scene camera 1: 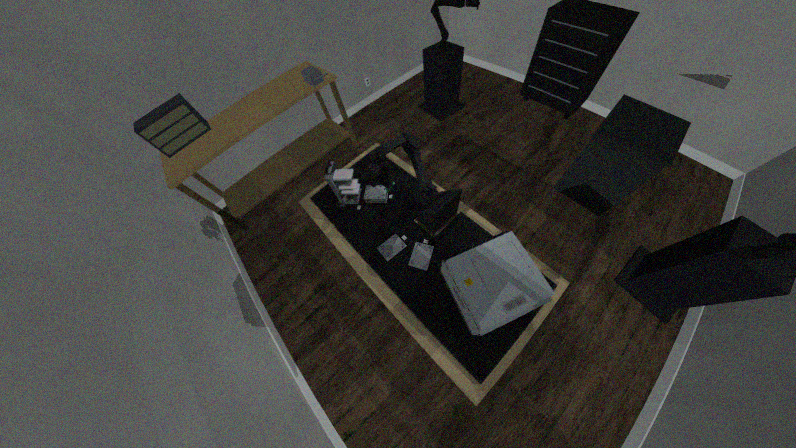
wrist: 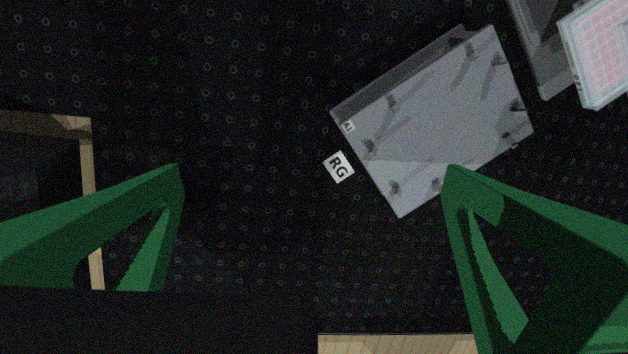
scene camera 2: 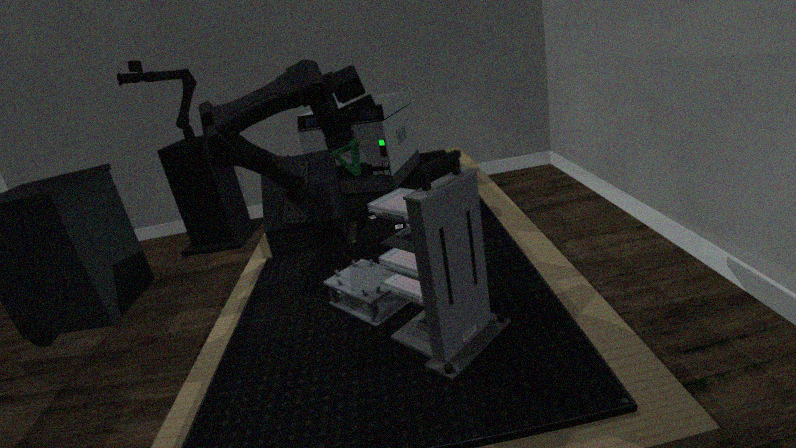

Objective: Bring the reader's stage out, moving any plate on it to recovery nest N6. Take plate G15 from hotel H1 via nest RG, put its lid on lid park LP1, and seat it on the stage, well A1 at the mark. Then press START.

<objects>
same spot on black perforated mat: (wrist: 240, 103) = (scene camera 1: 395, 210)
</objects>
